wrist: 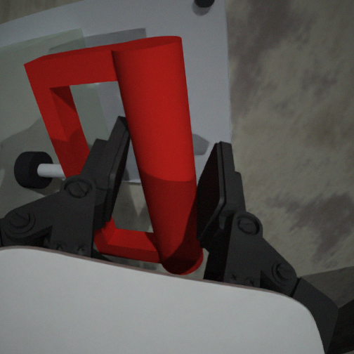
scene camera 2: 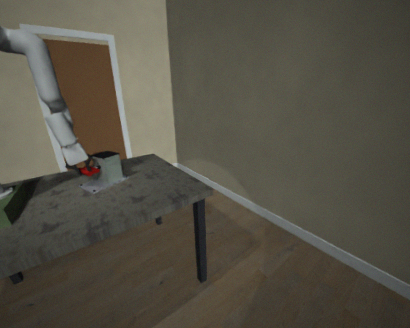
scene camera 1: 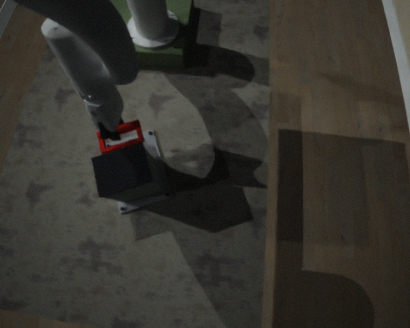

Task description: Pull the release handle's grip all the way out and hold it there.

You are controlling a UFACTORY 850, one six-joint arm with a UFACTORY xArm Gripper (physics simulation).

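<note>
The release handle's red grip (scene camera 1: 117, 147) (scene camera 2: 90, 171) (wrist: 155, 110) is a rectangular loop with a thick rounded bar. It stands out from the side of a grey-green box with a dark top (scene camera 1: 122, 170) (scene camera 2: 113, 168). The box stands on a pale plate (scene camera 1: 152, 142) (scene camera 2: 95, 187) (wrist: 210, 75). My gripper (scene camera 1: 111, 134) (scene camera 2: 84, 166) (wrist: 168, 151) is partly closed around the thick bar. One finger is inside the loop and the other outside. Gaps show beside both fingertips in the wrist view, so it is not shut on the bar. The loop's attachment to the box is mostly hidden.
A short rod with a black knob (wrist: 32, 170) lies beside the loop in the wrist view. The arm's green base block (scene camera 1: 162, 57) (scene camera 2: 6, 210) stands on the mottled grey table (scene camera 1: 65, 260) (scene camera 2: 165, 185). The table's edge borders the wooden floor (scene camera 1: 345, 210).
</note>
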